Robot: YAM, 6 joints.
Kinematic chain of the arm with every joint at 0, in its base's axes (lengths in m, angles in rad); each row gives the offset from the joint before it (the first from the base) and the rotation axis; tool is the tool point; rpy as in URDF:
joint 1: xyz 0 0 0.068 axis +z
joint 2: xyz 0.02 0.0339 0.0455 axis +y
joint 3: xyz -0.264 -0.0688 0 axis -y
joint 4: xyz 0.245 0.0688 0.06 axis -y
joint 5: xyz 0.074 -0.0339 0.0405 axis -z
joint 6: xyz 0.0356 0 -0.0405 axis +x
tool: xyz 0 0 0 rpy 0 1.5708 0
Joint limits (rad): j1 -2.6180..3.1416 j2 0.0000..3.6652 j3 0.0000..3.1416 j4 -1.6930..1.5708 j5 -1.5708..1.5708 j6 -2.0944..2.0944
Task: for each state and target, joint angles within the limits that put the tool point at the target. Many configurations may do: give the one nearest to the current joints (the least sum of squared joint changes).
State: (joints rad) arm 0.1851 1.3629 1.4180 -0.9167 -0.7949 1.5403
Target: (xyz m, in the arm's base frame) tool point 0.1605 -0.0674 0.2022
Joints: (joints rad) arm -0.5208 1.2535 0.7726 -1.1861 -0.6450 1.5403
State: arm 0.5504 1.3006 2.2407 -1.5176 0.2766 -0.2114
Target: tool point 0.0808 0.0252 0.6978
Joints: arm 0.4099 1.4784 2.7890 -0.6179 0.2582 -0.2114
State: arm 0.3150 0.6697 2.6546 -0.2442 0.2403 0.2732
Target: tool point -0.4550 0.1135 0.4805
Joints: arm -0.2595 0.4836 2.7582 -0.2176 0.1990 0.2732
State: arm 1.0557 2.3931 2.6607 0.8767 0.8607 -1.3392
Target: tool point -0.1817 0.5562 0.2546
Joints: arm 1.9351 2.6622 2.2924 0.9449 0.9248 -1.3392
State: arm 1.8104 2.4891 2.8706 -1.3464 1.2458 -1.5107
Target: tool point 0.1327 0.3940 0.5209
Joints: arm 1.3236 2.2895 3.0702 -0.8521 1.1336 -1.5107
